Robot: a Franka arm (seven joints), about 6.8 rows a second.
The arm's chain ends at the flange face. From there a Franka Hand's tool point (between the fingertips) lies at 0.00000 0.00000 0.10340 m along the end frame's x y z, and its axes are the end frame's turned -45 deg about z.
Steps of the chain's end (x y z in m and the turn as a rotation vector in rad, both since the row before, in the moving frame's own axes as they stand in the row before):
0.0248 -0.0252 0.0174 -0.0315 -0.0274 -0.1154
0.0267 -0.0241 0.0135 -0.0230 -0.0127 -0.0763
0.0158 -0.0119 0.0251 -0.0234 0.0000 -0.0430
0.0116 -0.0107 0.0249 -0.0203 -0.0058 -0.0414
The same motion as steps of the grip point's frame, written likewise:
0.0311 0.0003 0.0173 -0.0029 -0.0416 -0.1154
0.0333 0.0027 0.0135 -0.0073 -0.0252 -0.0763
0.0179 0.0045 0.0251 -0.0165 -0.0165 -0.0430
0.0139 0.0017 0.0249 -0.0103 -0.0185 -0.0414

